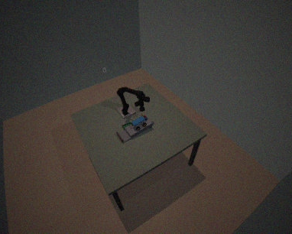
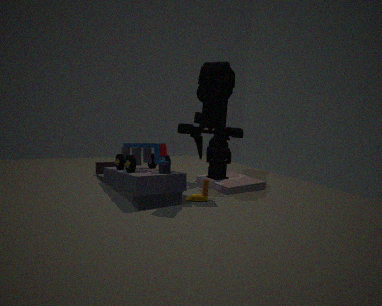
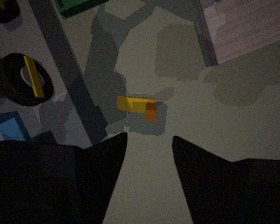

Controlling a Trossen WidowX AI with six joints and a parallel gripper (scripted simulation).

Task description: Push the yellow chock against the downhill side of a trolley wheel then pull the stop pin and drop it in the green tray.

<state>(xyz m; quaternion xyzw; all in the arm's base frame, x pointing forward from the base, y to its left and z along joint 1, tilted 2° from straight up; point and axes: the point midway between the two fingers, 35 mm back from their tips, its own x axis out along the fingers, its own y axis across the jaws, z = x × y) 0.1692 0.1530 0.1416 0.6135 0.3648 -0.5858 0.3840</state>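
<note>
The yellow chock lies 20 mm ahead of my gripper tip, 10 mm to the right of it and 110 mm below it. Also, from my gripper tip: grey ramp (150 mm ahead, 140 mm to the right, 80 mm below); then red-headed stop pin (130 mm ahead, 30 mm to the right); then blue trolley (150 mm ahead, 140 mm to the right, 10 mm below).
</note>
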